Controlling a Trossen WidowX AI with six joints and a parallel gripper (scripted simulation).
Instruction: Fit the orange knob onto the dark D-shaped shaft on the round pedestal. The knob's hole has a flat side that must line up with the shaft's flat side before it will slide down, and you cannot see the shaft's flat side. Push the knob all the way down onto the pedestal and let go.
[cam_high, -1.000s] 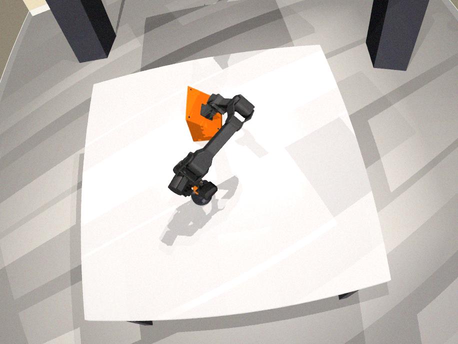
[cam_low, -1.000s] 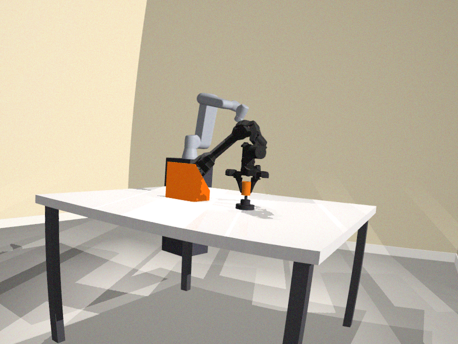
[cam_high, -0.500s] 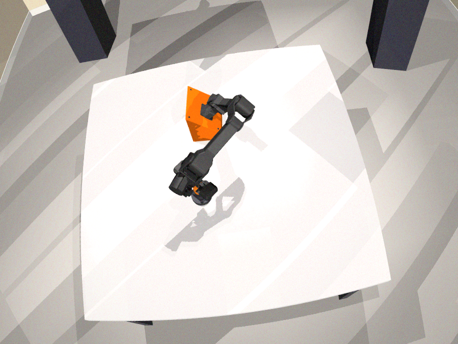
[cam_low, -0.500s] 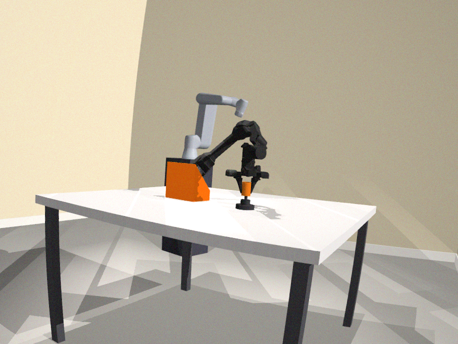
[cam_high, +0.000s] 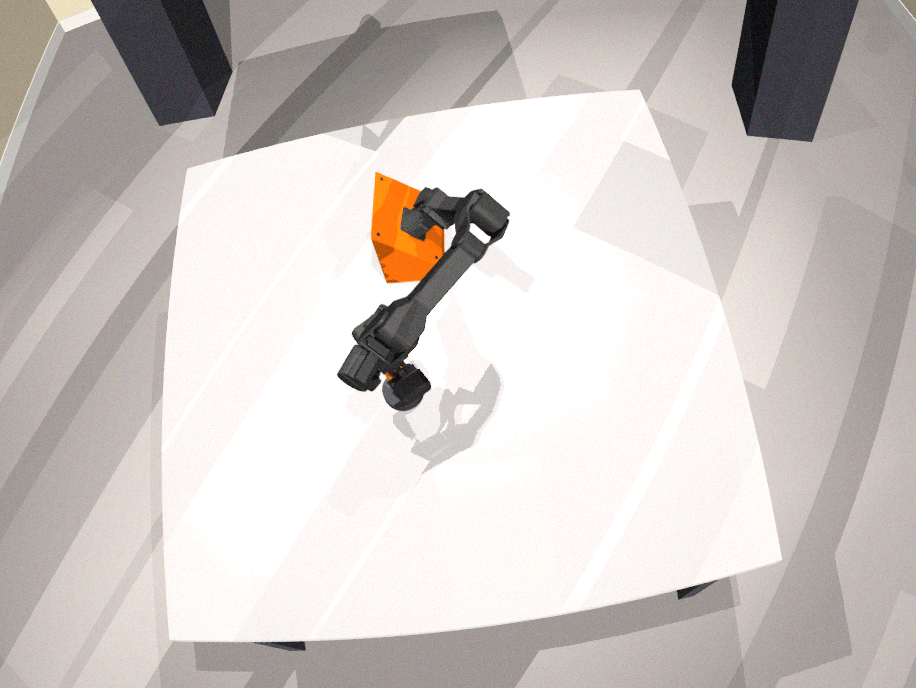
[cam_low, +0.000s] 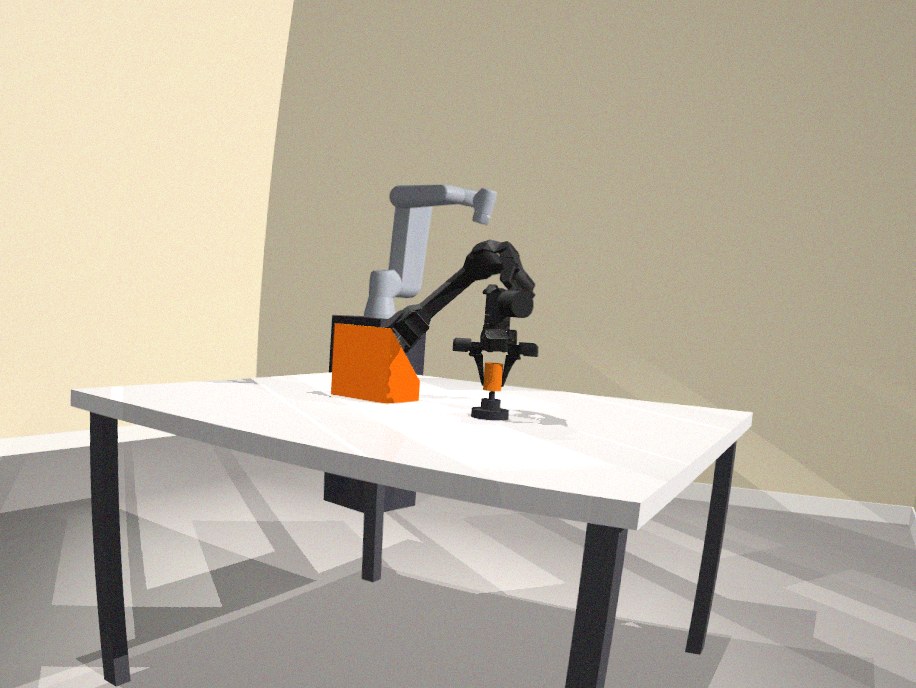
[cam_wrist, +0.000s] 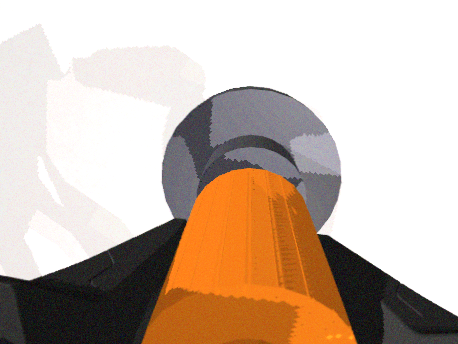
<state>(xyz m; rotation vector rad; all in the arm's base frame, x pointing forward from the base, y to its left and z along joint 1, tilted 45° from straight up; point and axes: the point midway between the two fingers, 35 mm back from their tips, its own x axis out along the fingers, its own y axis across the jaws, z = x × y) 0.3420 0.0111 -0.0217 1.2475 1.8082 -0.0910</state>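
Now: gripper tip 2 cm below the orange knob. Also, from my gripper tip: dark round pedestal 4 cm below.
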